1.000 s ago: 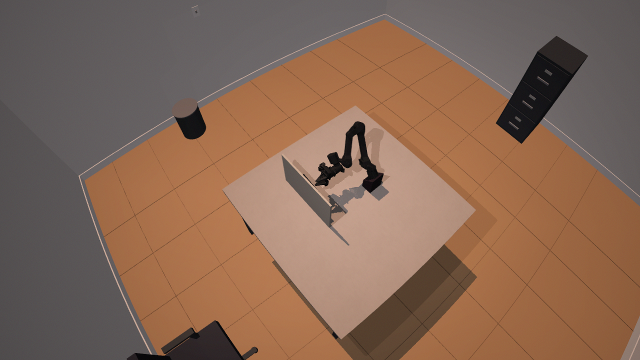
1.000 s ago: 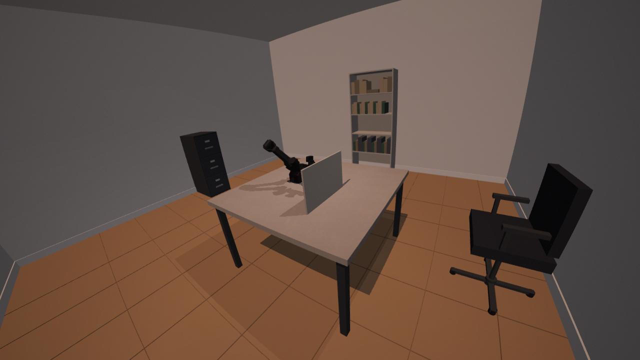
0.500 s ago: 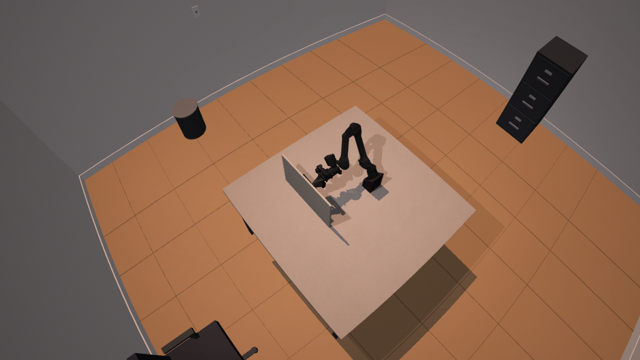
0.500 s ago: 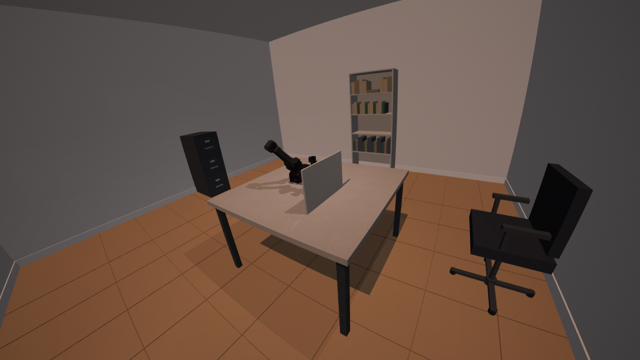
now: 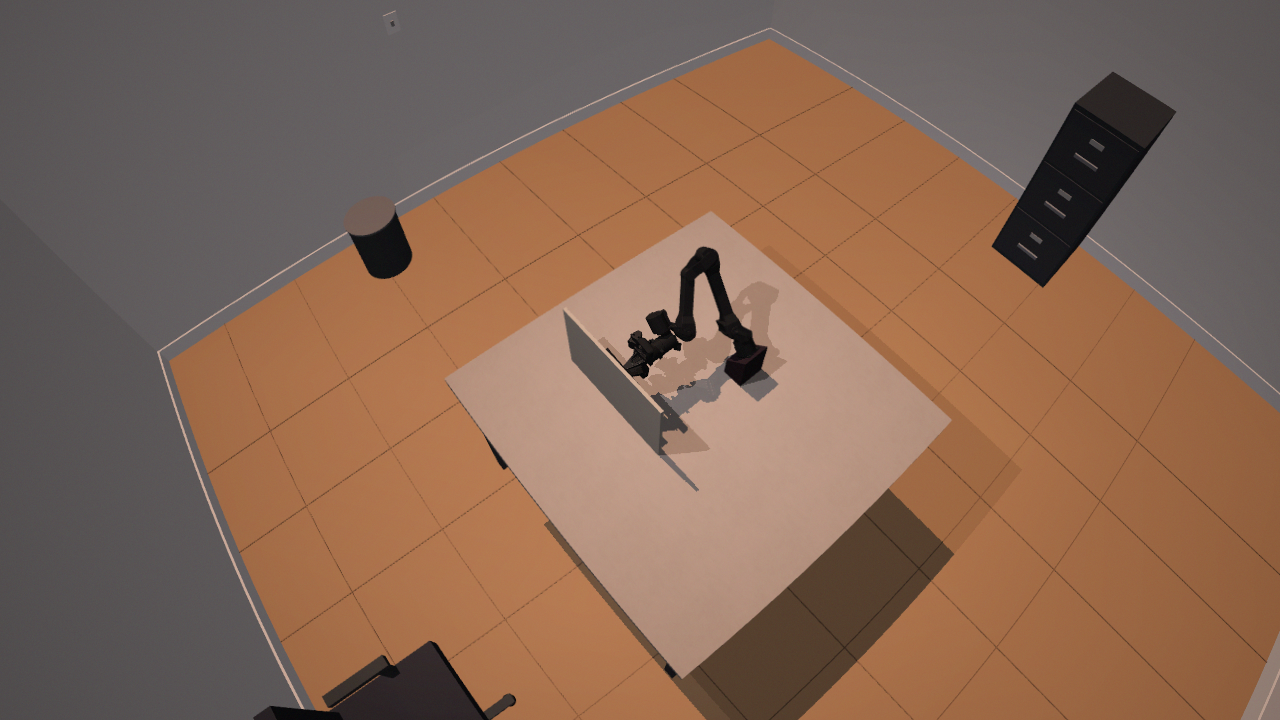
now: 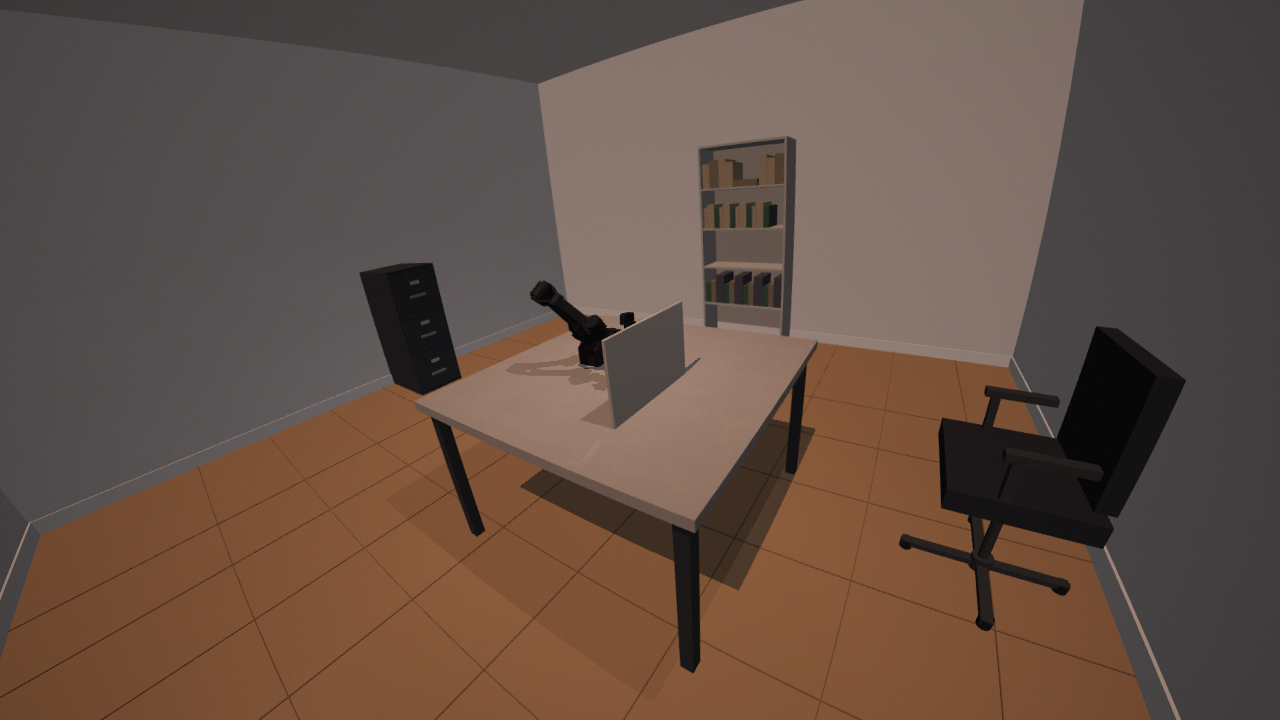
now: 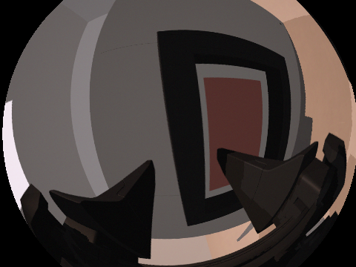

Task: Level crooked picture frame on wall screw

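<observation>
My gripper tip is 5 cm above the picture frame, 1 cm to the left of it and 1 cm short of it. Round my gripper tip: grey wall panel: 6 cm below, 2 cm to the right, 1 cm ahead.
</observation>
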